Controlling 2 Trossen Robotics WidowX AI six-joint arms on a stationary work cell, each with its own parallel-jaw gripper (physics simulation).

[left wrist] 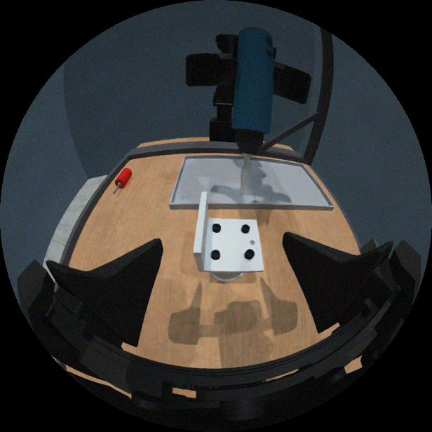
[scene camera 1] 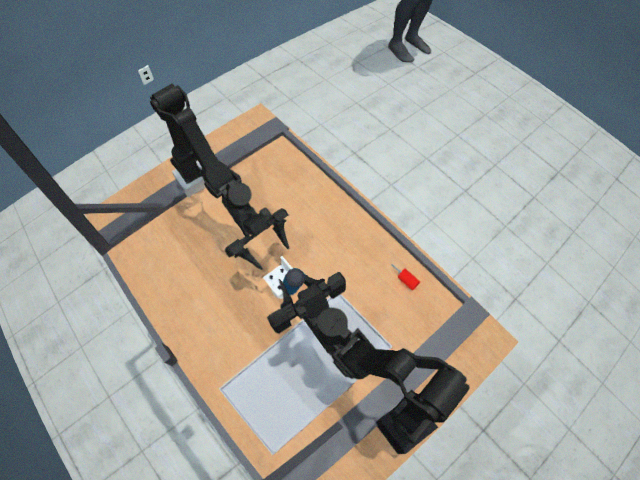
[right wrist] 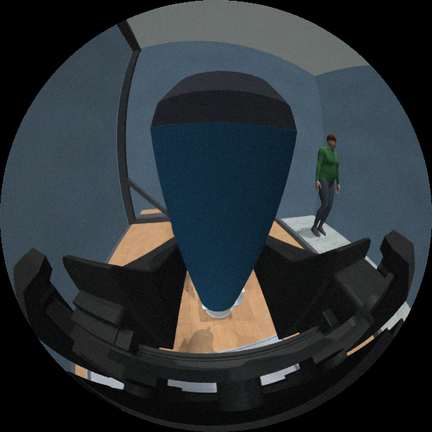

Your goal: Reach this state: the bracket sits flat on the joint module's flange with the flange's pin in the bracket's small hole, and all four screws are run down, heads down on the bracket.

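Frame: origin at the left arm's base, x ahead, y left, z up, level; millimetres.
Seen in the pictures: left gripper, fingertip midpoint: [scene camera 1: 275, 259]; left arm's base, origin of the base link: [scene camera 1: 191, 173]; right arm's base, origin of the base link: [scene camera 1: 409, 423].
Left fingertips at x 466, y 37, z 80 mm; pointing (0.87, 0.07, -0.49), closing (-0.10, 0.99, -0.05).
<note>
Offsets run from my left fingertips to a thing's top centre. Level surfaces: height alone.
The white L-shaped bracket [scene camera 1: 272, 279] [left wrist: 232, 240] sits on the round joint module [left wrist: 227, 276], most of which it hides. Four black screw heads show on the bracket, all looking low. A small grey spot, the pin in its hole, shows near the bracket's right edge in the left wrist view. My right gripper [scene camera 1: 295, 285] [right wrist: 217, 235] is shut on a blue electric screwdriver {116 mm ahead, 25 mm right, 206 mm up} [scene camera 1: 292, 285] [left wrist: 253, 82] [right wrist: 222, 200]. Its bit [left wrist: 245, 175] points down and looks clear of the screws, behind the bracket. My left gripper [scene camera 1: 273, 258] [left wrist: 223, 242] is open and empty, on the bracket's near side in its wrist view.
A grey tray {264 mm ahead, 93 mm right, 107 mm down} [scene camera 1: 273, 408] [left wrist: 200, 175] lies under the right arm. A red-handled screwdriver {214 mm ahead, 288 mm left, 89 mm down} [scene camera 1: 408, 279] [left wrist: 123, 178] lies on the wooden table {123 mm down} [scene camera 1: 330, 227], to the right in the scene view. Dark rails edge the table. A person [scene camera 1: 408, 31] [right wrist: 328, 175] stands away from the table.
</note>
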